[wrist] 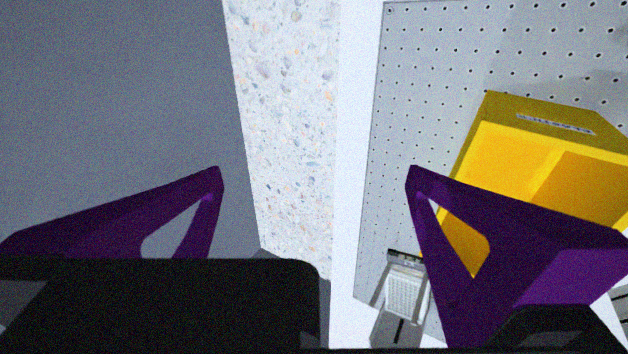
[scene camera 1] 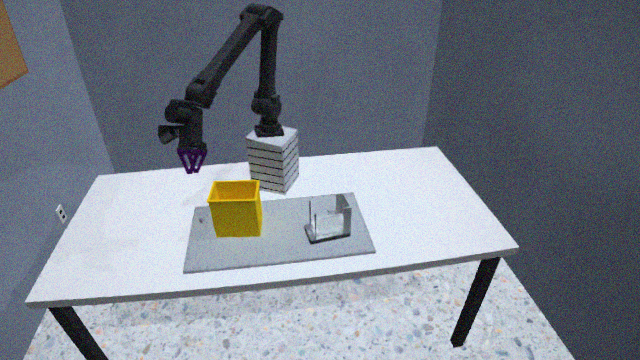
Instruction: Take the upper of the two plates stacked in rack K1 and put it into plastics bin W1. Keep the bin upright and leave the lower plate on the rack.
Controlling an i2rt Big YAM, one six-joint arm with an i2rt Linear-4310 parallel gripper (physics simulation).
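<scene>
The yellow plastics bin W1 (scene camera 1: 237, 218) (wrist: 530, 106) stands upright on the perforated board, with its open top up. Rack K1 (scene camera 1: 330, 238) (wrist: 397, 254) stands on the same board, to the right of the bin in the scene view. A pale, finely gridded plate (wrist: 406, 295) lies in the rack in the wrist view; the two stacked plates cannot be told apart. My gripper (scene camera 1: 192, 171) (wrist: 314, 176) is open and empty, with its purple fingers pointing down. It hangs high above the table, to the left of and behind the bin in the scene view, away from the rack.
The grey perforated board (scene camera 1: 280, 250) (wrist: 420, 110) lies on the white table (scene camera 1: 425, 210) (wrist: 352, 100). The arm's base stands on a tall striped block (scene camera 1: 267, 162) behind the board. Dark walls rise behind and to the right of the table.
</scene>
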